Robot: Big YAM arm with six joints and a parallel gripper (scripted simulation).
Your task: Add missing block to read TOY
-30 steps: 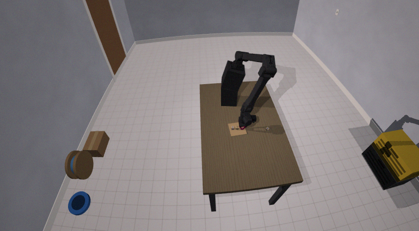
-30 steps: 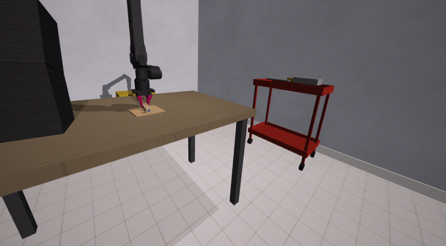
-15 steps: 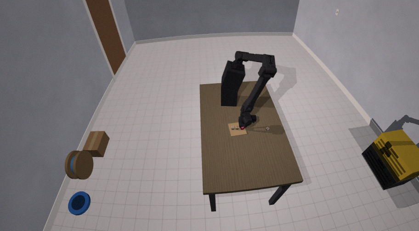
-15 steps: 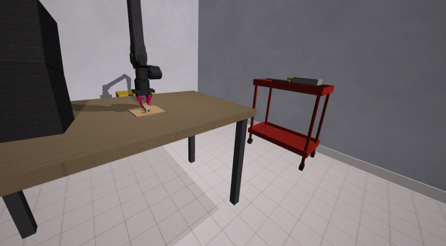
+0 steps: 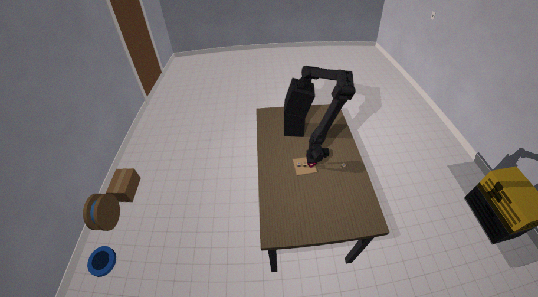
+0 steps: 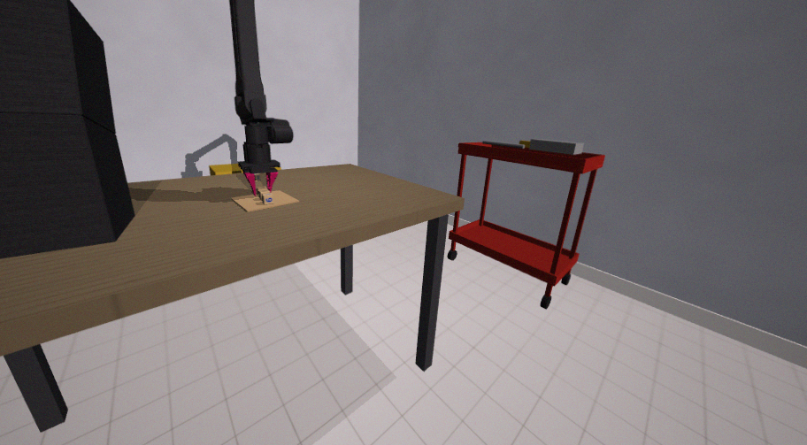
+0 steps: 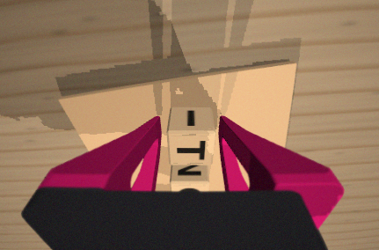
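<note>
The light wooden block lies right at my hand. Round my hand: tan mat (4 cm to the right, 1 cm below).
</note>
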